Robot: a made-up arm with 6 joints. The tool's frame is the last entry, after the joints. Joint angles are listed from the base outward. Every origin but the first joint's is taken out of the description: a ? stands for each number. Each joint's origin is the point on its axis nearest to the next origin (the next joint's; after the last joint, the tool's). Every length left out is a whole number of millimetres.
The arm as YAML. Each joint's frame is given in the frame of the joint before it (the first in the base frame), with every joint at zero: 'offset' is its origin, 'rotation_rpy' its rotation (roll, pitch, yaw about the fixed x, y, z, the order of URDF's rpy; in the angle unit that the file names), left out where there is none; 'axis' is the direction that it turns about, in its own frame. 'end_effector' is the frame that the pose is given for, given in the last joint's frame.
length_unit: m
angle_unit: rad
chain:
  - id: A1
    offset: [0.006, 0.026, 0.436]
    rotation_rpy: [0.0, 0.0, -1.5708]
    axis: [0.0, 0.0, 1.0]
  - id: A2
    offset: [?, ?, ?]
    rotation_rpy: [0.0, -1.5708, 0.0]
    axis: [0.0, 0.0, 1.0]
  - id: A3
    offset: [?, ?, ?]
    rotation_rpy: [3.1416, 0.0, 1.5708]
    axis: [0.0, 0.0, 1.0]
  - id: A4
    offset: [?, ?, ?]
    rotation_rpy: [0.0, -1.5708, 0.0]
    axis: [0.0, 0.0, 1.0]
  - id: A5
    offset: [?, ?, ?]
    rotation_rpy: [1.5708, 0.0, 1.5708]
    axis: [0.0, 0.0, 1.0]
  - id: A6
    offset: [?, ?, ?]
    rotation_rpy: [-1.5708, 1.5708, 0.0]
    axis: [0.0, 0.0, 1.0]
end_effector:
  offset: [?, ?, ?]
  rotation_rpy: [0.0, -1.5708, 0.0]
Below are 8 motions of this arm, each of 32 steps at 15 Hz.
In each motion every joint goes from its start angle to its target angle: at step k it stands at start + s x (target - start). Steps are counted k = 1, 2, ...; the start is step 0. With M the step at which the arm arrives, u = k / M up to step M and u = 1 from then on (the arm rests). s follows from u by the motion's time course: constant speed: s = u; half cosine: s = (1 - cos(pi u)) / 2; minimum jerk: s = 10 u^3 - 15 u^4 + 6 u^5.
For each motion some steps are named. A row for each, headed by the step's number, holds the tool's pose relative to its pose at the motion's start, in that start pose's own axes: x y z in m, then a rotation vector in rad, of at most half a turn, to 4 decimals.
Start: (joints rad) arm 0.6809 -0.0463 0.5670 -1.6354 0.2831 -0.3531
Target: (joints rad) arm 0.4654 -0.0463 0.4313 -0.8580 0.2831 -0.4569
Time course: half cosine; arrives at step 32
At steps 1, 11, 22, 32:
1: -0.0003 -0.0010 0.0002 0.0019 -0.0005 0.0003
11: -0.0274 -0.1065 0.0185 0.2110 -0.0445 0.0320
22: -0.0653 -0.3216 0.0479 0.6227 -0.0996 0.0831
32: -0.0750 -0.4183 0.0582 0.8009 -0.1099 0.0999

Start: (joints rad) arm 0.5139 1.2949 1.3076 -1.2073 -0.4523 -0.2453
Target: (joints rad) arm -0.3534 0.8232 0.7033 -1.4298 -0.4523 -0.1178
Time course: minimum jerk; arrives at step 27
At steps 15, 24, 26, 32:
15: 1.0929 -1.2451 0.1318 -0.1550 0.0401 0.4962
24: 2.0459 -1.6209 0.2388 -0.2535 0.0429 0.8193
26: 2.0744 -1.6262 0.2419 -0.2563 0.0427 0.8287
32: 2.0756 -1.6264 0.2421 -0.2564 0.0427 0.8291

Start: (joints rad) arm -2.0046 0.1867 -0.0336 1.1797 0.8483 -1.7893
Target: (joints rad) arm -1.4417 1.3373 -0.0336 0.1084 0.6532 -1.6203
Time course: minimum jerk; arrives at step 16
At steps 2, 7, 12, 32:
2: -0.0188 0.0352 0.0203 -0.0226 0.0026 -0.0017
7: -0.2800 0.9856 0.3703 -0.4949 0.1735 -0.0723
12: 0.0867 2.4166 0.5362 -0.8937 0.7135 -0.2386
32: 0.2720 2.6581 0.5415 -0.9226 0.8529 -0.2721

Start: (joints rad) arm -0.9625 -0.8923 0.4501 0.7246 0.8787 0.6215
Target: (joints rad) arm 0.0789 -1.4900 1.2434 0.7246 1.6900 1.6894
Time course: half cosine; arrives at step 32
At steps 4, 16, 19, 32:
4: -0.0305 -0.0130 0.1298 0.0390 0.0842 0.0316
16: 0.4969 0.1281 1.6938 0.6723 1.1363 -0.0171
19: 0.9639 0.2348 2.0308 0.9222 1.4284 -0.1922
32: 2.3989 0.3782 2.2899 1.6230 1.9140 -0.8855

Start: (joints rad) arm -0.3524 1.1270 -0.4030 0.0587 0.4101 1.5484
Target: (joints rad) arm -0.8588 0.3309 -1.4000 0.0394 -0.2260 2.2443
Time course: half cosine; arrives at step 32
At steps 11, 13, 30, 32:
11: 0.2721 0.1504 -0.1756 0.0509 -0.2233 -0.0281
13: 0.3683 0.1829 -0.2487 0.0652 -0.2995 -0.0218
30: 1.0090 0.0925 -0.8521 0.1160 -0.7610 0.2427
32: 1.0174 0.0867 -0.8614 0.1161 -0.7663 0.2495

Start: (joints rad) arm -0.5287 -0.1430 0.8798 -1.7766 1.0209 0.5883
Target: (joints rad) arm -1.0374 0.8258 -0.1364 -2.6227 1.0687 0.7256
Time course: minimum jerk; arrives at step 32
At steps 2, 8, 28, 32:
2: -0.0036 0.0055 0.0086 0.0034 0.0034 -0.0003
8: -0.1619 0.2095 0.4251 0.1538 0.1630 -0.0058
28: 0.1945 -1.1989 3.6305 0.9016 1.8708 0.6727
32: 0.2362 -1.2455 3.6492 0.9038 1.9032 0.6962

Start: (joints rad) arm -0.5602 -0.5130 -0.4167 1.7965 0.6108 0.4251
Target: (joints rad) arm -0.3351 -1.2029 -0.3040 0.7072 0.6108 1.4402
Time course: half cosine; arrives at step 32
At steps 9, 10, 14, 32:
9: 0.1345 0.0162 0.2881 0.1027 0.2208 -0.1006
10: 0.1698 0.0169 0.3476 0.1236 0.2678 -0.1243
14: 0.3580 0.0078 0.6035 0.2110 0.4793 -0.2418
32: 1.2365 -0.1450 1.1640 0.3551 1.1169 -0.7222

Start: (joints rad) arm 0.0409 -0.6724 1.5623 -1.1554 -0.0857 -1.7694
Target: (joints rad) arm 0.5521 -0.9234 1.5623 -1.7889 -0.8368 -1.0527
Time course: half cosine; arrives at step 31
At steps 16, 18, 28, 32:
16: 0.1528 0.2599 -0.5586 -0.1130 0.1776 -0.2247
18: 0.2042 0.2981 -0.6765 -0.1200 0.1951 -0.3007
28: 0.4484 0.3878 -1.1081 -0.0974 0.1835 -0.6259
32: 0.4679 0.3908 -1.1365 -0.0933 0.1782 -0.6493

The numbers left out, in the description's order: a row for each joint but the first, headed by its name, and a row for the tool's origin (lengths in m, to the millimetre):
A2: -0.005 0.161 0.0
A3: 1.097 0.009 0.0
A4: 1.819 0.125 0.0
A5: -0.029 -0.016 0.0
A6: 0.018 -0.253 0.0
tool: -0.008 0.021 0.0

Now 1 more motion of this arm.
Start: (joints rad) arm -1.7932 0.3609 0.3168 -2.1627 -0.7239 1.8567
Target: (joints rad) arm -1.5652 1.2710 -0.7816 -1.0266 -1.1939 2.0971
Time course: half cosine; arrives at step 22
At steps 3, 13, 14, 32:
3: 0.0188 0.2087 0.0386 -0.0054 -0.0095 -0.0973
13: 1.4100 2.1960 -0.4079 -0.4152 -0.5528 -1.2706
14: 1.6404 2.2586 -0.5306 -0.5097 -0.6465 -1.3709
32: 2.5614 2.0840 -1.0746 -1.0622 -1.0667 -1.6722

